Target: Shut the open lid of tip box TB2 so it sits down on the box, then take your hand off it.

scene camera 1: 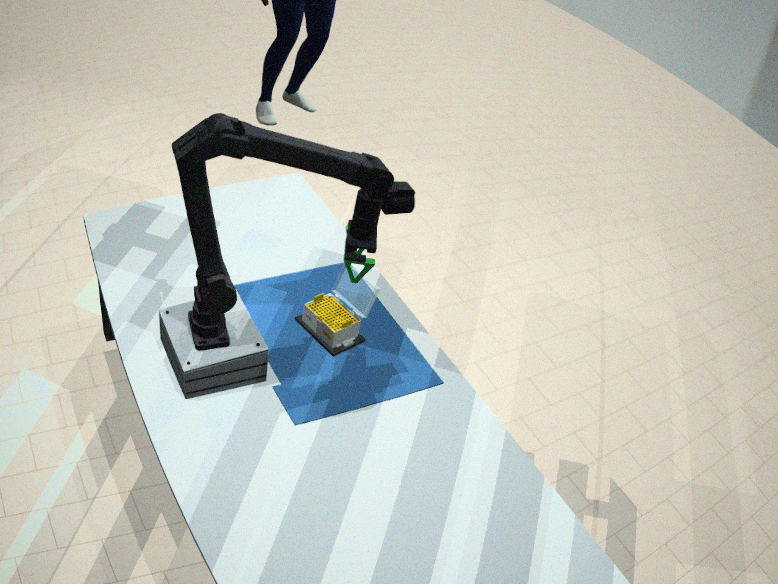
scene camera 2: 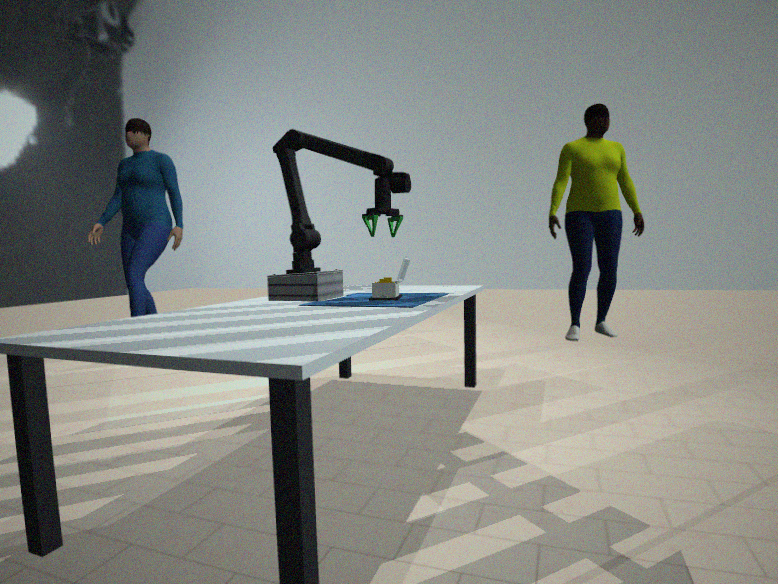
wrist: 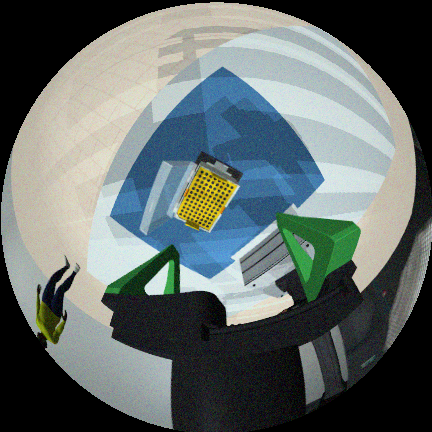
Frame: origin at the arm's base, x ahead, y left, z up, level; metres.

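Seen in the pictures: gripper, between the fingertips: [scene camera 1: 354,269] [scene camera 2: 383,237] [wrist: 223,235]; arm's base, origin of its link: [scene camera 1: 208,330] [scene camera 2: 303,272] [wrist: 294,275].
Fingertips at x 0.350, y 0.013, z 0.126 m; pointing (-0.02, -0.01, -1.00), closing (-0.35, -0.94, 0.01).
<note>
Pixels of each thing's middle, then the offset from my fingertips to it. "*": a spot on its surface instead. Level surfaces: height alone.
- tip box TB2, middle of its body: [wrist: 204,196] [scene camera 1: 330,320] [scene camera 2: 385,289] dx -0.017, dy +0.044, dz -0.191 m
- dark base plate, a spot on its surface: [wrist: 203,156] * dx +0.046, dy -0.006, dz -0.216 m
- blue mat, height of its surface: dz -0.224 m
- pale table, height of its surface: dz -0.227 m
The tip box TB2 [scene camera 1: 344,338] [scene camera 2: 384,289] [wrist: 207,198] is a pale box with a yellow perforated top, standing on a dark base plate [scene camera 1: 334,350] [wrist: 203,156]. No label on it is readable. Its clear lid [scene camera 1: 362,300] [scene camera 2: 404,270] [wrist: 156,200] stands open, leaning up and back from the long side away from the robot base. My gripper [scene camera 1: 356,280] [scene camera 2: 382,235] [wrist: 223,235] has green fingers spread wide, open and empty. In scene camera 2 it points down, high above the box and lid, touching neither. In scene camera 1 a finger overlaps the lid's upper edge.
The box and its plate rest on a blue mat [scene camera 1: 377,383] [scene camera 2: 427,300] [wrist: 250,130] on a pale table [scene camera 1: 389,490] [scene camera 2: 219,345]. The robot's grey base block [scene camera 1: 216,377] [scene camera 2: 306,286] [wrist: 265,256] stands beside the mat. Two people [scene camera 2: 147,188] [scene camera 2: 593,176] stand beyond the table.
</note>
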